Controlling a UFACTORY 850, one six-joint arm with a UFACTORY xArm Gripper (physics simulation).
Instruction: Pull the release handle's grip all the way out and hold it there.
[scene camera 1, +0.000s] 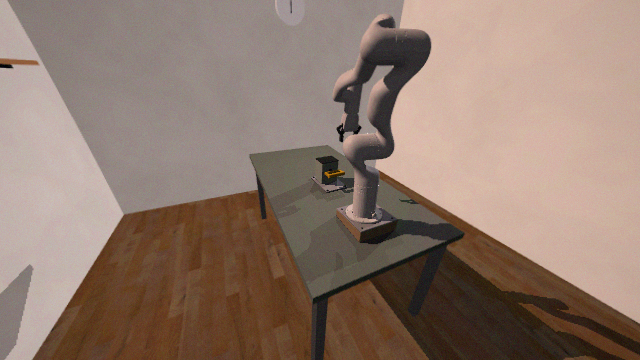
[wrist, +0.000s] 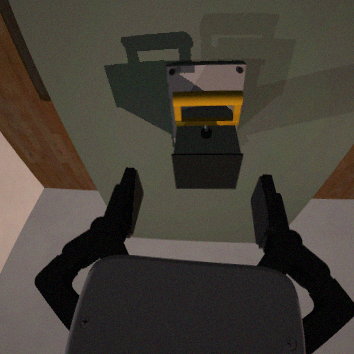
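Note:
The release handle's yellow grip (scene camera 1: 334, 173) (wrist: 208, 98) is a flat rectangular loop on the side of a dark box (scene camera 1: 327, 170) (wrist: 208, 170) that faces the robot's base. The box stands on a pale base plate (scene camera 1: 328, 187) (wrist: 220, 79) with dark bolts at its corners. A short dark rod end shows between the grip and the box in the wrist view. My gripper (scene camera 1: 349, 136) (wrist: 196, 182) is open and empty. It hangs above the table, higher than the box and apart from the handle. How far out the grip stands is hard to tell.
The green-grey table (scene camera 1: 300, 225) (wrist: 150, 210) carries the box and the robot's square base block (scene camera 1: 375, 230). Shadows of the box and grip fall on the table beside the plate in the wrist view. Walls stand behind and to the right, and wooden floor (scene camera 1: 200, 280) surrounds the table.

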